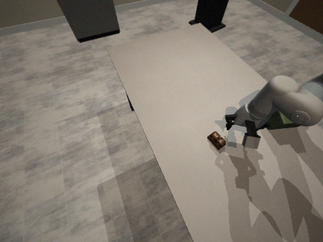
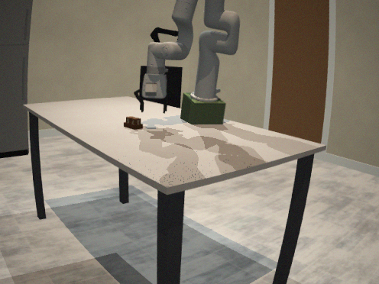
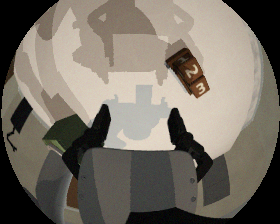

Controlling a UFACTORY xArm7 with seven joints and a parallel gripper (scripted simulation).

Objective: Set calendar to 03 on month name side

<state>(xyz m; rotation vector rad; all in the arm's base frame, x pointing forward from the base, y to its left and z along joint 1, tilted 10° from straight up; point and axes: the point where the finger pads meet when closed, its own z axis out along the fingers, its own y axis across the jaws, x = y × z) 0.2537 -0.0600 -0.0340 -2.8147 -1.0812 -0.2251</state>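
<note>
My gripper is now 9 cm short of the brown calendar tray, 6 cm above it and 2 cm to the left of it.
</note>
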